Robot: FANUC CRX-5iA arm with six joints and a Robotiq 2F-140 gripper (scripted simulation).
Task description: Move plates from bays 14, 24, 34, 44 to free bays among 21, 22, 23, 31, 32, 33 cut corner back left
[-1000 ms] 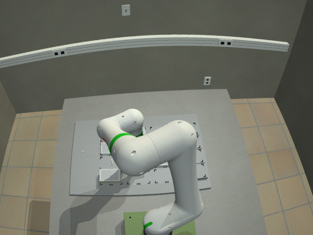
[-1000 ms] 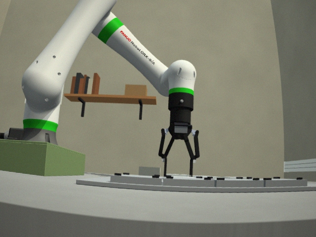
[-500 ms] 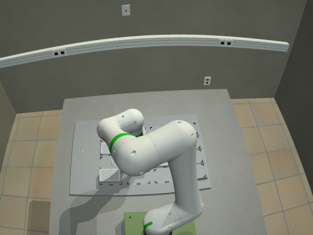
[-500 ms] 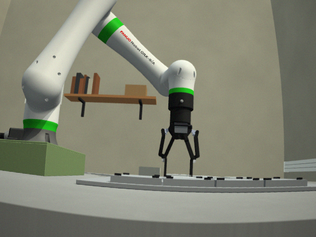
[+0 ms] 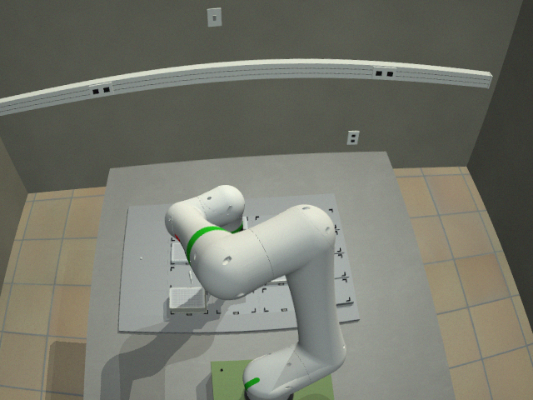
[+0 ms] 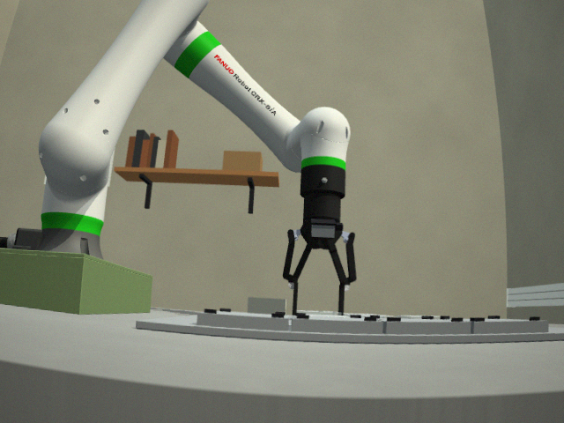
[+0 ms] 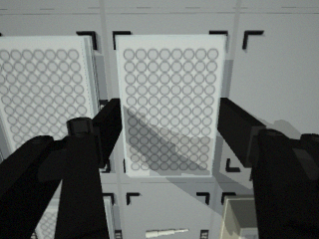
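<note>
My gripper is now 2 cm short of the white scrap and 3 cm above it. From my hand the other things lie so: thin white stick 2 cm ahead, 15 cm to the left, 3 cm below; sealed deep-well block 8 cm behind, 18 cm to the left, 1 cm below; sealed 96-well plate 13 cm ahead, 15 cm to the left, 3 cm below.
</note>
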